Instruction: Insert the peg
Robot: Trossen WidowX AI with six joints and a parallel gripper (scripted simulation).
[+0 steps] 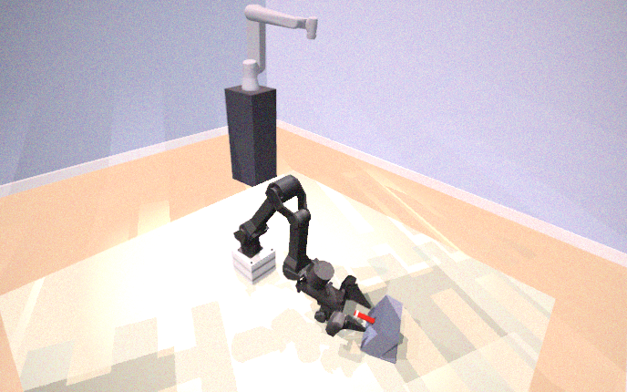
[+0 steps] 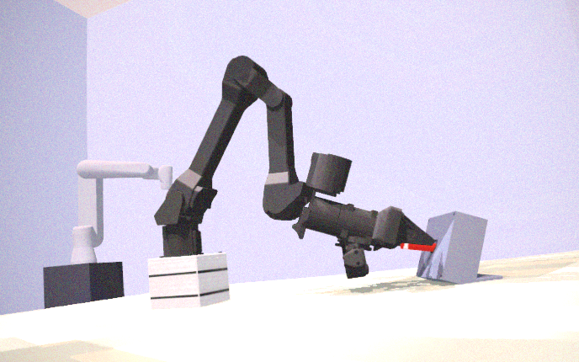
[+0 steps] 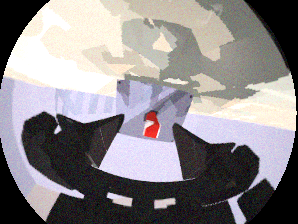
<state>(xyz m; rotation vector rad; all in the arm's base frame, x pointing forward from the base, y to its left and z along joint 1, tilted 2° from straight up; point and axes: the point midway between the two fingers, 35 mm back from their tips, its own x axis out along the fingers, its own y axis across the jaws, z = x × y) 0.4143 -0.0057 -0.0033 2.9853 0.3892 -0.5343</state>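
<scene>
Right now my gripper tip is 2 cm past the red peg. Round my gripper tip: grey sloped panel 4 cm ahead, 1 cm to the left, 2 cm below.
</scene>
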